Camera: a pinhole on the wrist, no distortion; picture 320 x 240 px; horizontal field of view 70.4 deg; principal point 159.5 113.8 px. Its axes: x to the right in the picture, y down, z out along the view. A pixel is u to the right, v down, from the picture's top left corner.
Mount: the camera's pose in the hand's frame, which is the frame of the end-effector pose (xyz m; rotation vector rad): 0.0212 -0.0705 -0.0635 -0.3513 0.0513 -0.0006
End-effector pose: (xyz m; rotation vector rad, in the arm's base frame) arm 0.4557 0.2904 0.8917 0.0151 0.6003 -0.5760
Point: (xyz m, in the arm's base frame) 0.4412 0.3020 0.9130
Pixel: 25 219
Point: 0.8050 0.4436 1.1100
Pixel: 157 199
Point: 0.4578 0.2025 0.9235
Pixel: 165 13
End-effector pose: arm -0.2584 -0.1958 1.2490 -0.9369 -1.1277 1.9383
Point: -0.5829 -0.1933 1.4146
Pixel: 210 23
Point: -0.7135 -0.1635 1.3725
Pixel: 245 52
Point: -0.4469 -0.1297 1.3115
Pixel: 264 62
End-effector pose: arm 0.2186 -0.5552 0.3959 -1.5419 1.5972 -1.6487
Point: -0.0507 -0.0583 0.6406
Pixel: behind the camera
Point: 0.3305 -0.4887 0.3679
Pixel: outside the picture
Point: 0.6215 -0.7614 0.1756
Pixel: 118 97
